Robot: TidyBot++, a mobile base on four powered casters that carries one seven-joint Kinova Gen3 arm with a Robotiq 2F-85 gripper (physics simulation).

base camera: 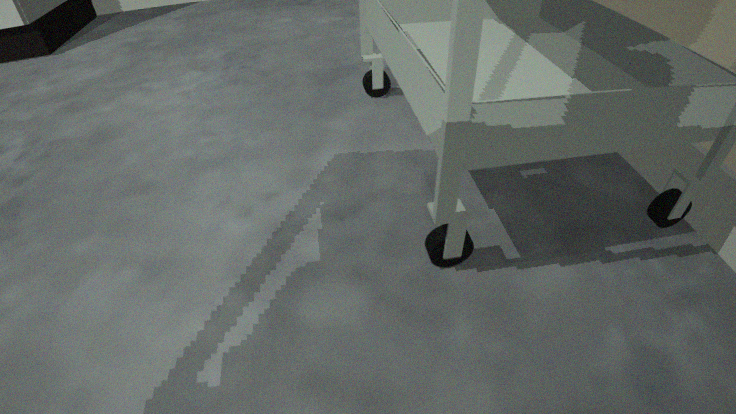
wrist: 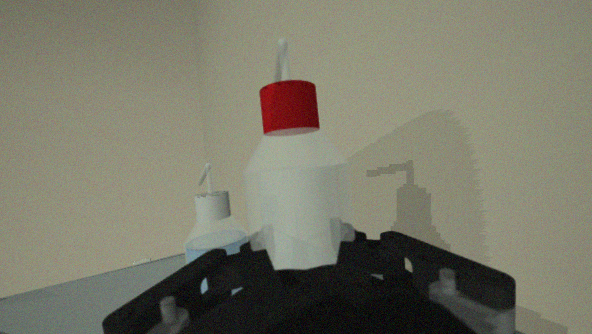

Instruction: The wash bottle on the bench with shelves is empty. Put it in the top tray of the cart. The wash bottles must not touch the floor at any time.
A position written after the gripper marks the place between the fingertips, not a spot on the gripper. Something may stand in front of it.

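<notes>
Gripper [wrist: 302,233] visible, wash bottle [wrist: 297,187] too. Cart [base camera: 488,90] visible; wash bottle out of frame in the base camera view.
</notes>
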